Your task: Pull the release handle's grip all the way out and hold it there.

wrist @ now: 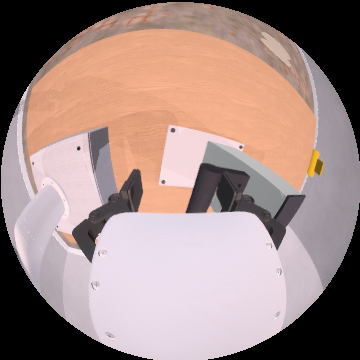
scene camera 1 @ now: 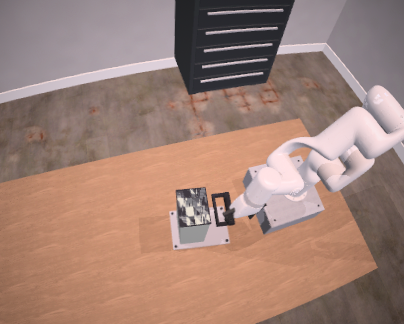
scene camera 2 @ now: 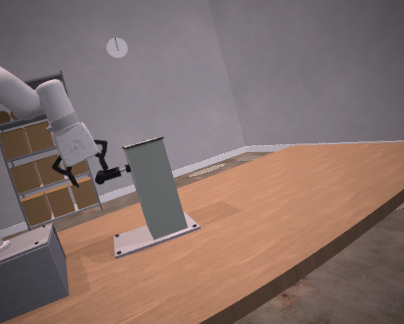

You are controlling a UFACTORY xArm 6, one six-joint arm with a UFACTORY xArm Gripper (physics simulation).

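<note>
The release handle's black rectangular grip [scene camera 1: 214,212] [scene camera 2: 113,174] [wrist: 202,187] stands out from the side of a grey-green housing [scene camera 1: 192,234] [scene camera 2: 161,192] [wrist: 245,165]. A short pale rod shows between grip and housing in scene camera 2. The housing stands upright on a pale base plate [scene camera 1: 220,236] [scene camera 2: 132,242] [wrist: 179,157]. My gripper [scene camera 1: 240,215] [scene camera 2: 89,178] [wrist: 180,181] is open at the grip's outer bar. In the wrist view that bar shows between the spread fingers, close to the right finger, which partly hides the grip's opening. Whether that finger touches the grip cannot be told.
The arm's grey base block [scene camera 1: 292,217] [scene camera 2: 30,270] [wrist: 65,160] stands on the wooden table [scene camera 1: 100,215] [scene camera 2: 280,200] [wrist: 165,75] beside the handle's plate. A dark drawer cabinet [scene camera 1: 184,50] stands beyond the table. A shelf rack with boxes is behind the arm in scene camera 2.
</note>
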